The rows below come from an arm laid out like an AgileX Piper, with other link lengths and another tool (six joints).
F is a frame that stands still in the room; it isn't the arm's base.
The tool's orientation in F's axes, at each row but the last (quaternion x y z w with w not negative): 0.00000, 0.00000, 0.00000, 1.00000; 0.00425, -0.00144, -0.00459, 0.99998; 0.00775, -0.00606, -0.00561, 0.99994; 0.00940, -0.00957, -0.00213, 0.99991; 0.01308, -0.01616, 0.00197, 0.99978; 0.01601, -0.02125, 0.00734, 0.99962; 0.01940, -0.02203, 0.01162, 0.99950; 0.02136, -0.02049, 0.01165, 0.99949; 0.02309, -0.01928, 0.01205, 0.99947; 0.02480, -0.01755, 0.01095, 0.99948; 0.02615, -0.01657, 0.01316, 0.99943; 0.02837, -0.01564, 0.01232, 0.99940; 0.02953, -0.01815, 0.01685, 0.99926
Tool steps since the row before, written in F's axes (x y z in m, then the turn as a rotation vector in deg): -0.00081, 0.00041, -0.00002, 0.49, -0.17, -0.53; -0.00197, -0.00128, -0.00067, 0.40, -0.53, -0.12; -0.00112, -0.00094, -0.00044, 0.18, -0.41, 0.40; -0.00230, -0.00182, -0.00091, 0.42, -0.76, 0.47; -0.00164, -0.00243, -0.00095, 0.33, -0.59, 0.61; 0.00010, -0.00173, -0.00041, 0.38, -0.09, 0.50; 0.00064, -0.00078, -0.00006, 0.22, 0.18, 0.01; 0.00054, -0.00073, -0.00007, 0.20, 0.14, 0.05; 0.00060, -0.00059, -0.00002, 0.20, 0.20, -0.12; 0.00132, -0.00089, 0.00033, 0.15, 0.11, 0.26; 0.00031, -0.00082, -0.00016, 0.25, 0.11, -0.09; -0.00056, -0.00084, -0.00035, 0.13, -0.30, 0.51; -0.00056, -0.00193, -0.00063, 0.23, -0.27, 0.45
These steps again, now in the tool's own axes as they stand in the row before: -0.00081, 0.00041, -0.00002, 0.49, -0.17, -0.53; -0.00196, -0.00130, -0.00065, 0.40, -0.53, -0.12; -0.00111, -0.00096, -0.00041, 0.19, -0.40, 0.40; -0.00231, -0.00185, -0.00083, 0.43, -0.75, 0.48; -0.00168, -0.00245, -0.00083, 0.35, -0.58, 0.61; 0.00006, -0.00174, -0.00036, 0.40, -0.08, 0.49; 0.00062, -0.00080, -0.00006, 0.22, 0.17, -0.01; 0.00052, -0.00075, -0.00006, 0.20, 0.14, 0.04; 0.00058, -0.00061, -0.00002, 0.20, 0.19, -0.14; 0.00131, -0.00090, 0.00033, 0.16, 0.12, 0.25; 0.00028, -0.00084, -0.00013, 0.25, 0.10, -0.10; -0.00059, -0.00084, -0.00028, 0.14, -0.27, 0.52; -0.00065, -0.00194, -0.00049, 0.24, -0.25, 0.46
